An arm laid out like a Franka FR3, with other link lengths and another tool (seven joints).
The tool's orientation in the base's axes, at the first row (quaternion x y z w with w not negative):
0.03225, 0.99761, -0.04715, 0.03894
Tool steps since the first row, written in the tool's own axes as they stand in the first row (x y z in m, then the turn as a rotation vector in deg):
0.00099, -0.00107, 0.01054, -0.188, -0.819, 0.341
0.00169, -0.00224, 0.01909, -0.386, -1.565, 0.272
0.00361, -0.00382, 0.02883, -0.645, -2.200, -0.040
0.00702, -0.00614, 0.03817, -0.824, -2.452, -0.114
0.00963, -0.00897, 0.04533, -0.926, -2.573, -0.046
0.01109, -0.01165, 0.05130, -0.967, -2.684, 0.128
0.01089, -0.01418, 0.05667, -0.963, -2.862, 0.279
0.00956, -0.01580, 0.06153, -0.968, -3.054, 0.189
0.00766, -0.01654, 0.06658, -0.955, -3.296, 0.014
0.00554, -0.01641, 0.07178, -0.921, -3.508, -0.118
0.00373, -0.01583, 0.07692, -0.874, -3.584, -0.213
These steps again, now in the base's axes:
-0.00027, -0.00202, -0.01044, 0.157, -0.858, -0.248
-0.00041, -0.00397, -0.01888, 0.298, -1.604, -0.096
-0.00170, -0.00636, -0.02856, 0.489, -2.221, 0.293
-0.00455, -0.00936, -0.03789, 0.644, -2.475, 0.404
-0.00681, -0.01271, -0.04495, 0.743, -2.608, 0.356
-0.00800, -0.01586, -0.05074, 0.789, -2.738, 0.197
-0.00757, -0.01890, -0.05583, 0.784, -2.929, 0.063
-0.00599, -0.02106, -0.06039, 0.769, -3.111, 0.170
-0.00378, -0.02240, -0.06519, 0.727, -3.334, 0.365
-0.00127, -0.02290, -0.07019, 0.669, -3.530, 0.513
0.00095, -0.02293, -0.07520, 0.610, -3.593, 0.610

